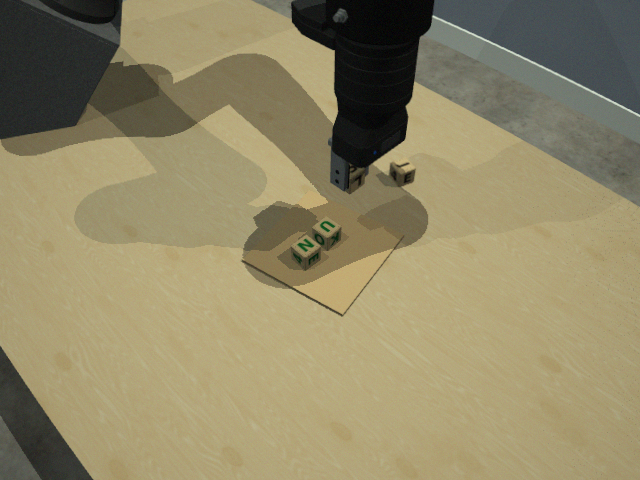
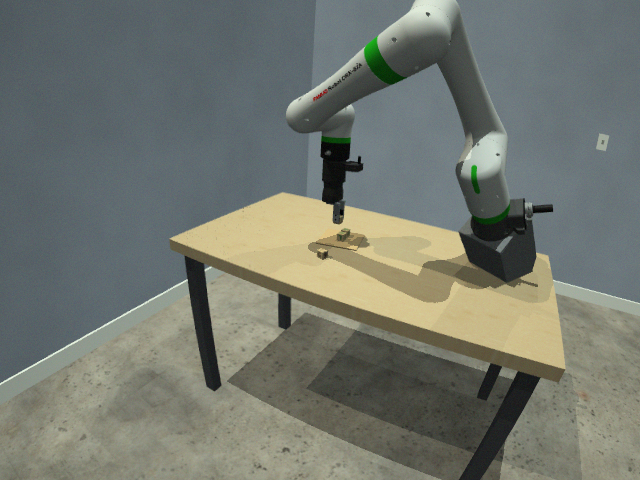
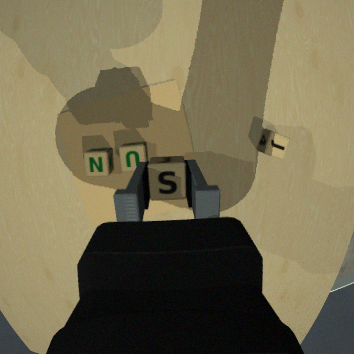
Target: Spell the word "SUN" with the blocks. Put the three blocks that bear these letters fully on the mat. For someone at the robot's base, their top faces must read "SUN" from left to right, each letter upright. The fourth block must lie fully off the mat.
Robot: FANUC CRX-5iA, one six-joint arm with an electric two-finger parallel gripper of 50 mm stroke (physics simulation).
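Note:
My gripper [image 1: 353, 178] [image 2: 338, 219] [image 3: 166, 174] is shut on the S block [image 1: 356, 181] [image 3: 167, 183], S face up. It holds it in the air, on the U block's side away from the N block. Exact placement over the mat is unclear. The U block [image 1: 326, 233] [image 3: 132, 156] and the N block [image 1: 306, 252] [image 3: 97, 163] stand on the mat [image 1: 351, 289] [image 2: 351, 246] [image 3: 167, 92], letters up, with a small gap. From the base, U is left of N and both read upright. The fourth block [image 1: 402, 172] [image 2: 322, 253] [image 3: 274, 144] lies off the mat.
The robot's dark base stand [image 1: 46, 72] [image 2: 501, 250] is at one end of the wooden table [image 1: 206, 361] [image 2: 248, 227]. Arm shadows cross the table and much of the mat. Grey walls stand beyond the table.

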